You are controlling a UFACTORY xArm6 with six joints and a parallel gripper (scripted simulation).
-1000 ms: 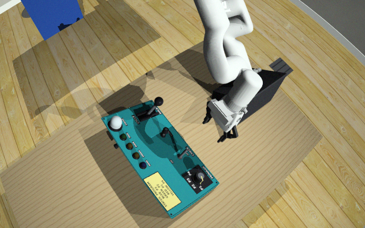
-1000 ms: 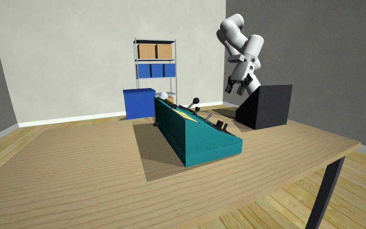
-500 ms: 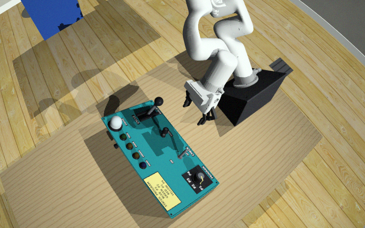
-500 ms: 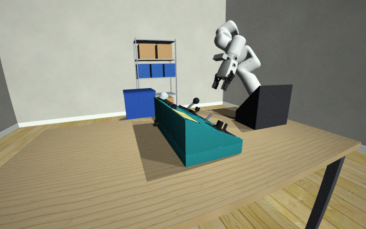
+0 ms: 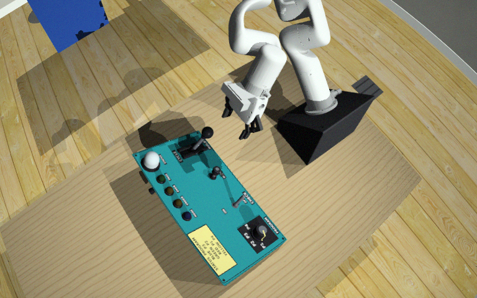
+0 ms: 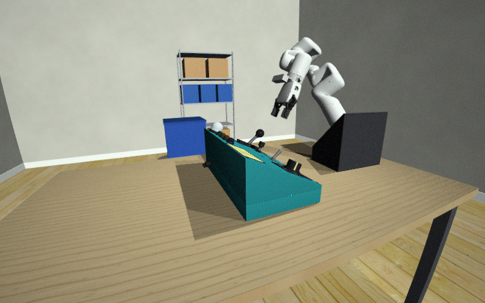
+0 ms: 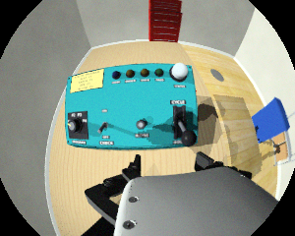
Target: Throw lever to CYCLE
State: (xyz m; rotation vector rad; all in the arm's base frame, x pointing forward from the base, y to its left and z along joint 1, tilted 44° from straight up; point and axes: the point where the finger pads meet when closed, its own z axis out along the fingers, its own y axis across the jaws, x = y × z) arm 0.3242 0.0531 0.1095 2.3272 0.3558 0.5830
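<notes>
My hand is 110 mm above the lever, 100 mm short of it and 60 mm to the left of it. Round my hand: grey toggle 180 mm to the left, 130 mm below, 90 mm ahead; teal console 150 mm below, 130 mm to the left, 130 mm ahead; rotary selector 310 mm to the left, 120 mm below, 80 mm ahead.
</notes>
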